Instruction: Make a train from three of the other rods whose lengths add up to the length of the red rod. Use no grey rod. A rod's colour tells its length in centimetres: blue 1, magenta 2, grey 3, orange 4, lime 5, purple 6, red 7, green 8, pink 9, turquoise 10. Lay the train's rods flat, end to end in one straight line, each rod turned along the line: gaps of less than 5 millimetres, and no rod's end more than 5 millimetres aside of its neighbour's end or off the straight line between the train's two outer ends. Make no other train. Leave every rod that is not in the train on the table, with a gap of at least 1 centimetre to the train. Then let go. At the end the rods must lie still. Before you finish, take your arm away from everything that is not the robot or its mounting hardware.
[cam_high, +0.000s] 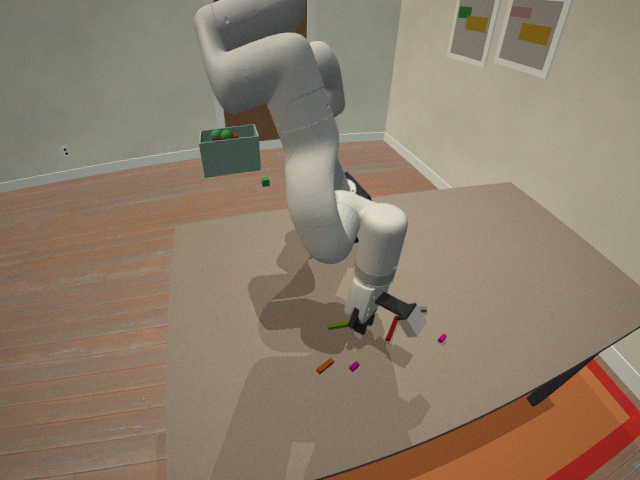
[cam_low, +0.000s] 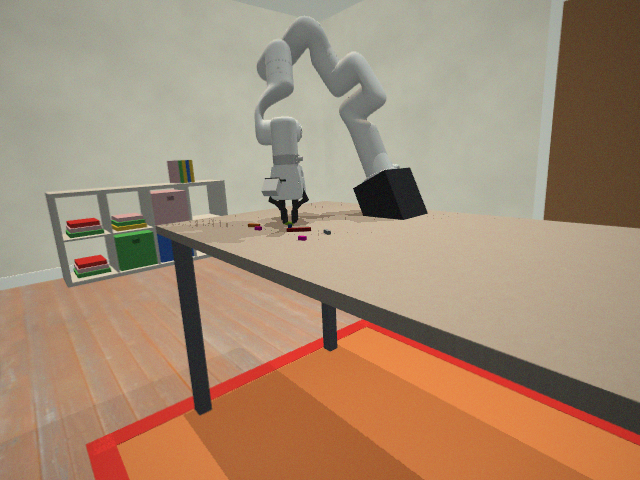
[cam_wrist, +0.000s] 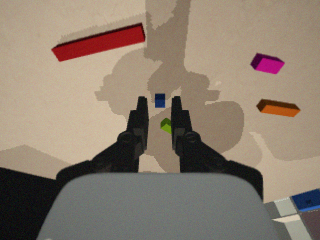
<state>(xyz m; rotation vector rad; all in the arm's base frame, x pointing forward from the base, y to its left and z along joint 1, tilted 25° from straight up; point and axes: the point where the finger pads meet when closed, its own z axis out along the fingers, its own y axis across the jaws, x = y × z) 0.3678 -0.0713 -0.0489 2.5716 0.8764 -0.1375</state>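
Now: hand 3 cm above the blue rod. Also, from my hand: red rod: 2 cm ahead, 7 cm to the left, 3 cm below; then lime rod: 2 cm behind, 5 cm to the right, 3 cm below; then orange rod: 7 cm ahead, 10 cm to the right, 3 cm below.
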